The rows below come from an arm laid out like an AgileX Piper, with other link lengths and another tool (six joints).
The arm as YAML. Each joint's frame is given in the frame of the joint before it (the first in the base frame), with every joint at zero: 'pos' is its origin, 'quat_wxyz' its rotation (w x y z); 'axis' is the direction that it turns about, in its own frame. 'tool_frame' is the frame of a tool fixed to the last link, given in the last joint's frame.
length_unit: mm
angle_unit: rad
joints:
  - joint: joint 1
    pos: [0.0, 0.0, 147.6]
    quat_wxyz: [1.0, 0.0, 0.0, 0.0]
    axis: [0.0, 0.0, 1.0]
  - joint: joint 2
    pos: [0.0, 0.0, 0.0]
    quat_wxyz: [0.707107, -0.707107, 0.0, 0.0]
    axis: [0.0, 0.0, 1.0]
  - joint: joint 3
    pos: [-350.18, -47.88, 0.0]
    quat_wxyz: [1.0, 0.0, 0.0, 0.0]
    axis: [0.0, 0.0, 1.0]
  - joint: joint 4
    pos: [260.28, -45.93, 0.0]
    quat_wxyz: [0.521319, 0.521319, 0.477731, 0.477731]
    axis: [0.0, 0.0, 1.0]
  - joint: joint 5
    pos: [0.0, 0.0, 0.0]
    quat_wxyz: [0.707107, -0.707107, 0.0, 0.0]
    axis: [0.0, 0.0, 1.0]
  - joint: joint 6
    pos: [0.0, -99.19, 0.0]
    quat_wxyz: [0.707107, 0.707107, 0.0, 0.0]
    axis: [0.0, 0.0, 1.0]
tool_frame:
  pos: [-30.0, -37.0, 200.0]
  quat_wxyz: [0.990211, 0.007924, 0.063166, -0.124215]
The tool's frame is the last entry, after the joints.
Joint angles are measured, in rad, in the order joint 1, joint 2, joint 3, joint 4, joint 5, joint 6. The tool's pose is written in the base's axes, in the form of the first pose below.
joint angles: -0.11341, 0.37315, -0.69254, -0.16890, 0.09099, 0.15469
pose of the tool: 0.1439 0.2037 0.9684 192.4; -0.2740 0.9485 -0.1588 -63.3; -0.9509 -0.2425 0.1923 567.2; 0 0 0 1
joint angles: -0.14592, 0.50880, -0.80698, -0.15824, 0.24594, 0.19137
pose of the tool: -0.0256 0.2083 0.9777 233.5; -0.2019 0.9568 -0.2091 -84.4; -0.9791 -0.2027 0.0175 550.9; 0 0 0 1
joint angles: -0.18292, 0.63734, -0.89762, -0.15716, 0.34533, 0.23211
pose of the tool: -0.1559 0.2315 0.9603 268.5; -0.1303 0.9588 -0.2523 -105.8; -0.9791 -0.1644 -0.1193 534.4; 0 0 0 1
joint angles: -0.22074, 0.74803, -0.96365, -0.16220, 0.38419, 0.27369
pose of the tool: -0.2301 0.2658 0.9362 297.1; -0.0685 0.9552 -0.2880 -126.6; -0.9708 -0.1304 -0.2016 523.9; 0 0 0 1
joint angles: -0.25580, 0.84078, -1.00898, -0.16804, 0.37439, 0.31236
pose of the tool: -0.2577 0.2996 0.9186 321.6; -0.0204 0.9488 -0.3152 -145.5; -0.9660 -0.1000 -0.2384 519.3; 0 0 0 1
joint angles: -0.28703, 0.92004, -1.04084, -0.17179, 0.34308, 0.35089
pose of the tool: -0.2623 0.3291 0.9071 343.4; 0.0225 0.9419 -0.3353 -163.0; -0.9647 -0.0676 -0.2545 516.0; 0 0 0 1
